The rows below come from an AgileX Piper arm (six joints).
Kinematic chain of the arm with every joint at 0, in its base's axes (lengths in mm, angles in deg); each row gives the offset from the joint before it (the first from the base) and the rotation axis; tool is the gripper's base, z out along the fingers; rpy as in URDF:
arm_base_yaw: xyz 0 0 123 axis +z
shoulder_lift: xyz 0 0 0 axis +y
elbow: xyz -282.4 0 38.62 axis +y
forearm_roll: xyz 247.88 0 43.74 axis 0.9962 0 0.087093
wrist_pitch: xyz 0 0 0 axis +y
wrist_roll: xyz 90.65 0 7.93 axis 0.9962 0 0.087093
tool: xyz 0 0 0 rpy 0 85.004 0
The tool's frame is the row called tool.
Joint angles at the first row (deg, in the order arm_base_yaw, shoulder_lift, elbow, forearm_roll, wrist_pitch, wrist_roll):
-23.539 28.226 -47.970 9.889 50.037 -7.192
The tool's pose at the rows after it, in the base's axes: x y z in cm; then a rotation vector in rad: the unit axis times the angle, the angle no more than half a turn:
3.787, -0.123, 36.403, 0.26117, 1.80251, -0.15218
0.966, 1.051, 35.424, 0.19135, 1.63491, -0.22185
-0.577, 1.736, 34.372, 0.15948, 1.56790, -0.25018
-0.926, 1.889, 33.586, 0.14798, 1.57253, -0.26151
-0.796, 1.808, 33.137, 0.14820, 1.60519, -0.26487
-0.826, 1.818, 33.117, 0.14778, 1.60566, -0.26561
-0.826, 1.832, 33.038, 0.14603, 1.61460, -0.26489
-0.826, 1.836, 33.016, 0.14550, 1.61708, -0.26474
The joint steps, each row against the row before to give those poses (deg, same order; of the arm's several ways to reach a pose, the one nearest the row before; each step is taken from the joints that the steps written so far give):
0.005 -11.163 6.138 2.708 -5.195 -1.987
-0.008 -10.004 3.934 0.554 -4.163 -3.118
0.000 -5.940 2.242 0.223 -0.386 -1.303
0.002 -2.033 1.253 -0.245 0.927 -0.555
-0.002 -0.006 0.501 -0.550 1.310 -0.002
0.005 -0.087 0.001 -0.050 0.103 0.006
-0.001 0.000 -0.001 0.000 0.508 -0.100
-0.001 -0.001 0.000 0.001 0.141 -0.032

